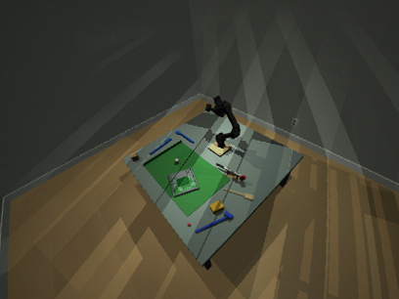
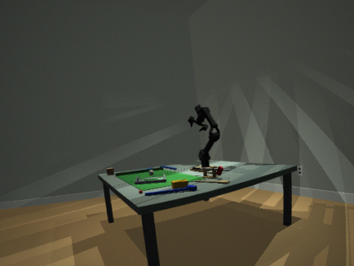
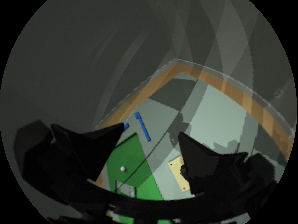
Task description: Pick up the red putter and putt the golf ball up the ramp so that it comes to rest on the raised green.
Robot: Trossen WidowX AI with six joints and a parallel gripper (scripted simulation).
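The red putter is 230 mm ahead of my gripper tip, 430 mm to the left of it and 310 mm below it. Round my gripper tip: white golf ball: 450 mm ahead, 60 mm to the right, 340 mm below; then brown cube: 720 mm ahead, 450 mm to the right, 340 mm below; then yellow block: 550 mm ahead, 550 mm to the left, 350 mm below.
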